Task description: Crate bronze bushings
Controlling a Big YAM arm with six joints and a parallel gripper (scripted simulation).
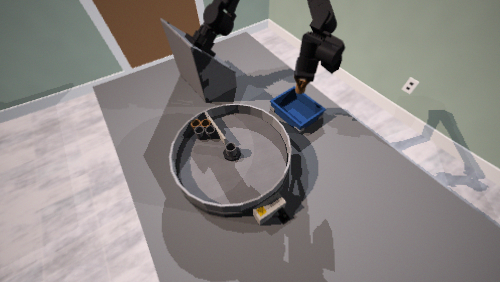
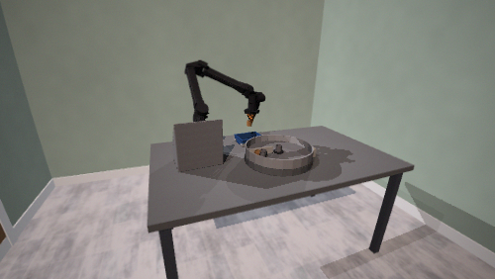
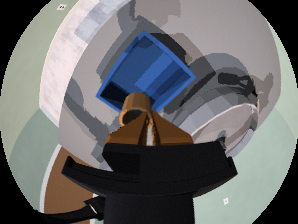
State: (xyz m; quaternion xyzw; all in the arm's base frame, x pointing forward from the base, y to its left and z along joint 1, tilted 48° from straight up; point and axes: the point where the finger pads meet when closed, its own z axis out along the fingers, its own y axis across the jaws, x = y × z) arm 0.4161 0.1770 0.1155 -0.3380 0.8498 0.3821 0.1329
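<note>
My hand is 1 cm past the blue crate, 1 cm to the right of it and 14 cm above it. Round my hand: round turning table (3 cm ahead, 35 cm to the right, 11 cm below).
</note>
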